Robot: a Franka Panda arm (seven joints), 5 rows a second.
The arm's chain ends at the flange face. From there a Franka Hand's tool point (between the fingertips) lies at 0.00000 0.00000 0.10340 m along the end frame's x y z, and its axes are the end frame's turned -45 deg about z.
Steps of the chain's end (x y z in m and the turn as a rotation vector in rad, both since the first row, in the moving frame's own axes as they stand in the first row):
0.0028 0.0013 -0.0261 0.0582 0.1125 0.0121
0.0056 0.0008 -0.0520 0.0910 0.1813 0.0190
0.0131 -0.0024 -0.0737 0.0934 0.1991 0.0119
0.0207 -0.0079 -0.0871 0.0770 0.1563 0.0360
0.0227 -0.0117 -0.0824 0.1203 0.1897 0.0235
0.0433 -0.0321 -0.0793 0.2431 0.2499 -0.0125
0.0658 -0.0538 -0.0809 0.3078 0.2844 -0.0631
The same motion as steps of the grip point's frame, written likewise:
0.0135 0.0069 -0.0269 -0.0384 0.1207 0.0121
0.0231 0.0113 -0.0541 -0.0639 0.1925 0.0190
0.0321 0.0154 -0.0762 -0.0747 0.2068 0.0119
0.0371 0.0151 -0.0887 -0.0561 0.1650 0.0360
0.0467 0.0131 -0.0850 -0.0491 0.2192 0.0235
0.0886 0.0082 -0.0855 -0.0048 0.3486 -0.0125
0.1265 0.0055 -0.0898 0.0165 0.4187 -0.0631

